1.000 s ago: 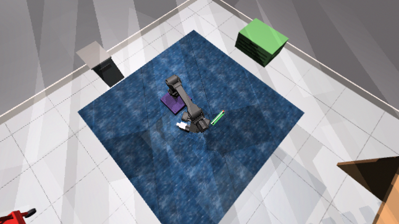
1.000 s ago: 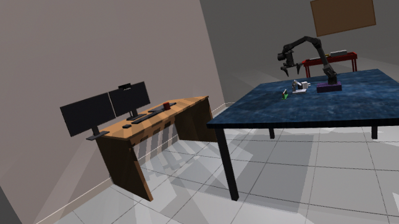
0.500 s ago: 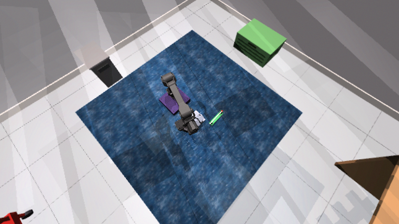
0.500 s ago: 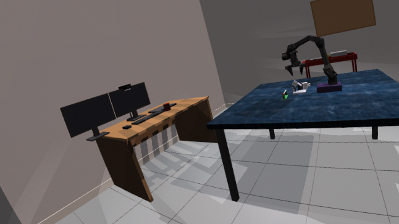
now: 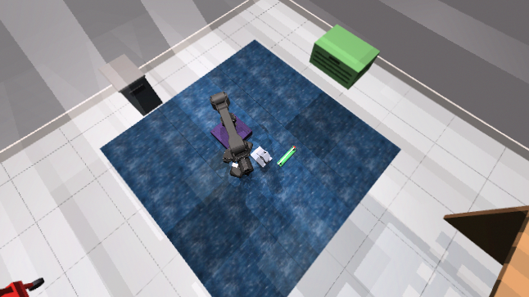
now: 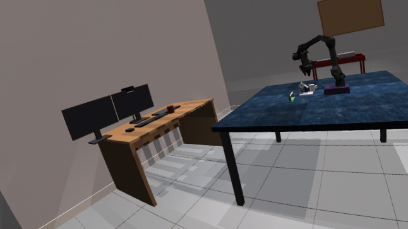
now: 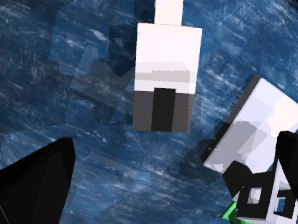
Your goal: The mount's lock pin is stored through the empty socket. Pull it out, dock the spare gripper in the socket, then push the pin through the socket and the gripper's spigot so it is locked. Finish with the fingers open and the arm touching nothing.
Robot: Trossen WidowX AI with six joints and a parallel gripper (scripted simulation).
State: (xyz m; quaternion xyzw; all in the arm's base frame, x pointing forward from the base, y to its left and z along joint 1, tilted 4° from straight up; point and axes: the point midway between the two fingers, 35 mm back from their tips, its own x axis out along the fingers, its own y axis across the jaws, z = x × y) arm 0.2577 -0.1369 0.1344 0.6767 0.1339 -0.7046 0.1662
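Right now the spare gripper is 110 mm below my gripper tip, 20 mm behind it and 10 mm to the right of it. The rest, counted from my gripper tip: mount (130 mm to the left, 90 mm below, 40 mm ahead); then green rest (230 mm to the left, 130 mm ahead, 120 mm below).
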